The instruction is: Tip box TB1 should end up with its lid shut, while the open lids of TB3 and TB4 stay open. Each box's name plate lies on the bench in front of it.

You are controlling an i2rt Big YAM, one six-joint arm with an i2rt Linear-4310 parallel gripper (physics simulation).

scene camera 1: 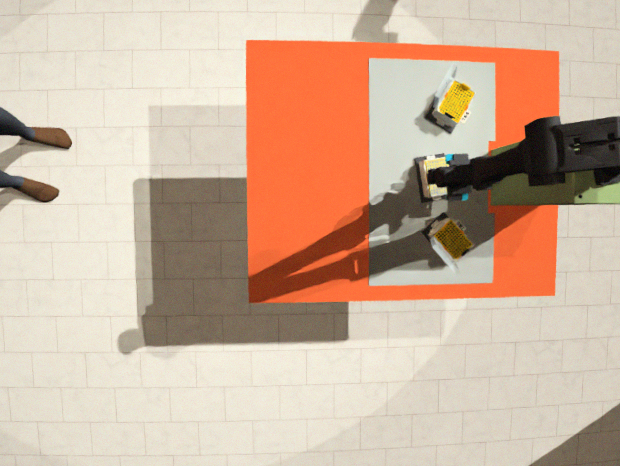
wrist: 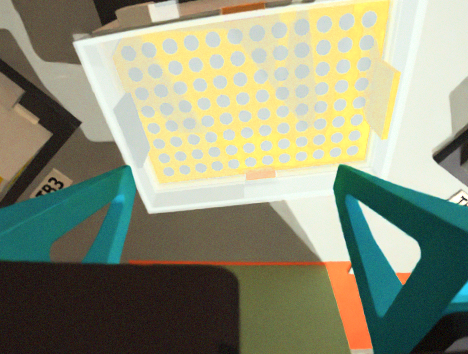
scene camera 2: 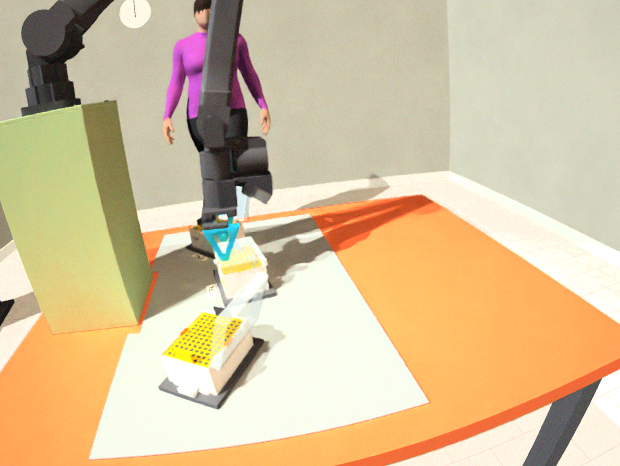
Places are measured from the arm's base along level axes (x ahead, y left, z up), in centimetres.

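Pixels of known places: gripper, fingertip midpoint: (wrist: pixel 234 176) (scene camera 2: pixel 224 250); arm's base, link origin: (scene camera 2: pixel 54 111).
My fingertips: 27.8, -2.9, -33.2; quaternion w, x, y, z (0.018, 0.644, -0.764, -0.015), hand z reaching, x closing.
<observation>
Ahead of a thing's pixels: the offset from my fingertips to its top centre, as dx, dy, dz. "spot": to the spot under its first point. Level surfaces: height alone.
The middle box, TB1 by elimination, @[+1.1, -1.3, +0.0] (scene camera 1: pixel 436 163) (scene camera 2: pixel 240 281) (wrist: pixel 250 102) has its clear lid lying over the yellow rack; it looks shut, but a small gap cannot be ruled out. TB3 @[+0.2, +19.6, -1.2] (scene camera 1: pixel 453 239) (scene camera 2: pixel 202 241) (wrist: pixel 22 131) has its clear lid @[+7.0, +23.7, +7.6] (scene camera 1: pixel 443 253) (scene camera 2: pixel 242 202) standing open. The other outer box, evidently TB4, @[-8.3, -24.4, -0.3] (scene camera 1: pixel 456 101) (scene camera 2: pixel 200 343) has its lid @[-3.4, -28.9, +7.6] (scene camera 1: pixel 447 80) (scene camera 2: pixel 255 300) standing open. My gripper (scene camera 1: pixel 457 177) (scene camera 2: pixel 224 249) (wrist: pixel 234 176) is open and empty, its teal fingertips near the middle box's front edge, spread wide. Contact with the lid cannot be told.
The TB3 name plate @[spot: -4.0, +16.3, -7.6] (wrist: pixel 51 184) lies left in the wrist view; another plate @[spot: -12.1, -18.9, -7.6] (wrist: pixel 459 198) is cut off at the right. A green pedestal (scene camera 2: pixel 55 225) stands beside the grey mat @[dz -7.7] (scene camera 1: pixel 395 110) (scene camera 2: pixel 320 370) on the orange bench @[dz -8.0] (scene camera 1: pixel 305 150). A person (scene camera 2: pixel 190 65) stands behind the bench.
</observation>
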